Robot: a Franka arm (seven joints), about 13 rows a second.
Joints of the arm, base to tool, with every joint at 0 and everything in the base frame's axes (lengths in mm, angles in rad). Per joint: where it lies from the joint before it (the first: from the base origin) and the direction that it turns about. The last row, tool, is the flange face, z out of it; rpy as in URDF.
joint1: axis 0 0 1 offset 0 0 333
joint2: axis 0 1 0 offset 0 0 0
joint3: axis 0 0 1 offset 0 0 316
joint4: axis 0 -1 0 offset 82.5 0 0
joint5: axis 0 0 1 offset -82.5 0 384
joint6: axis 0 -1 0 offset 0 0 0
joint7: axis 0 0 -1 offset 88 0 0
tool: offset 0 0 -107 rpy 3.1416 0 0
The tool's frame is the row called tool.
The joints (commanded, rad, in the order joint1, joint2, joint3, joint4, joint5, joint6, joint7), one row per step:
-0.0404, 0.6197, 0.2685, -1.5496, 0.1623, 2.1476, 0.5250
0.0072, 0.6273, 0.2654, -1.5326, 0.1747, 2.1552, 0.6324
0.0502, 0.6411, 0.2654, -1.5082, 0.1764, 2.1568, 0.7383
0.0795, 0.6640, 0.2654, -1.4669, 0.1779, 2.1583, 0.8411
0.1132, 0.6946, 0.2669, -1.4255, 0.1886, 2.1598, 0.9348
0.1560, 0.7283, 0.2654, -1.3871, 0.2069, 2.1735, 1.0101
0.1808, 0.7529, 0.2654, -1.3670, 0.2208, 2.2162, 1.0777
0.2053, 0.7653, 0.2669, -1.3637, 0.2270, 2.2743, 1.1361
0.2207, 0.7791, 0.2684, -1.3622, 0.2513, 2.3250, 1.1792
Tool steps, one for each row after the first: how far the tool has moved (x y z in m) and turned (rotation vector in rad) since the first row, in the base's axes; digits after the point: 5 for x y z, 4 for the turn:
-0.00201, 0.03096, 0.00293, 0.0072, 0.0179, -0.0692
-0.00398, 0.06018, 0.00462, 0.0091, 0.0383, -0.1325
-0.00039, 0.08000, 0.00763, 0.0163, 0.0522, -0.2088
0.00079, 0.10411, 0.00544, 0.0310, 0.0767, -0.2753
-0.00048, 0.13310, 0.00030, 0.0519, 0.0959, -0.3242
0.00089, 0.15016, -0.00425, 0.0774, 0.0946, -0.3869
-0.00045, 0.16735, -0.00622, 0.1025, 0.0784, -0.4386
-0.00083, 0.17844, -0.01051, 0.1366, 0.0774, -0.4920

